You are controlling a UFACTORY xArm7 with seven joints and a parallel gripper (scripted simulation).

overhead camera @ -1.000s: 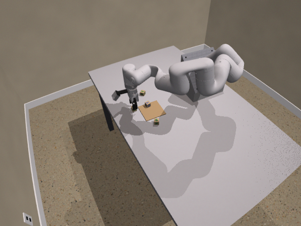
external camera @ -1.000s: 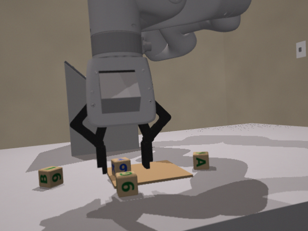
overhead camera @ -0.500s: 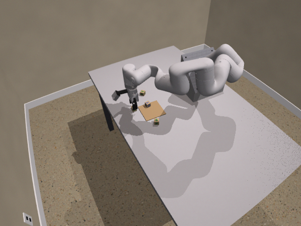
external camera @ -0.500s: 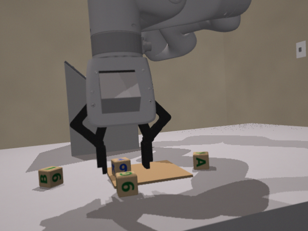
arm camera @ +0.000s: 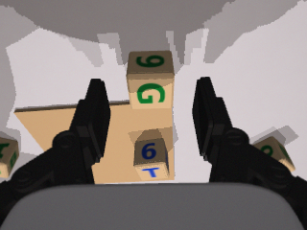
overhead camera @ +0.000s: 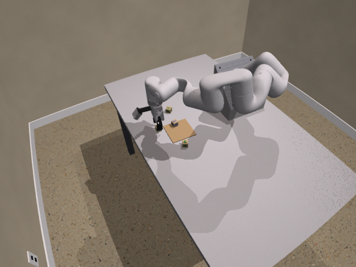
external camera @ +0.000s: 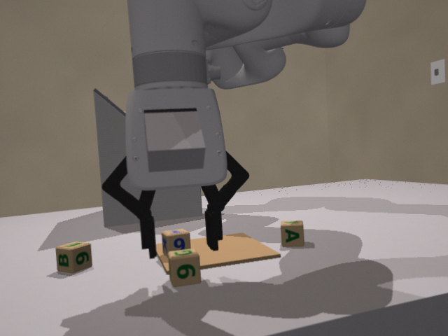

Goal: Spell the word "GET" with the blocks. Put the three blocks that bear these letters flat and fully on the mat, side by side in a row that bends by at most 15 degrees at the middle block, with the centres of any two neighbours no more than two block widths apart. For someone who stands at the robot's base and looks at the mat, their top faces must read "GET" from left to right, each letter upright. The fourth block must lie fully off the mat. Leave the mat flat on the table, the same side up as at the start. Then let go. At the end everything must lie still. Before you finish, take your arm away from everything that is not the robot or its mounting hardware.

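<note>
The wooden block is 30 mm below my hand. Round my hand: tan mat: 110 mm behind, 50 mm to the left, 50 mm below.
</note>
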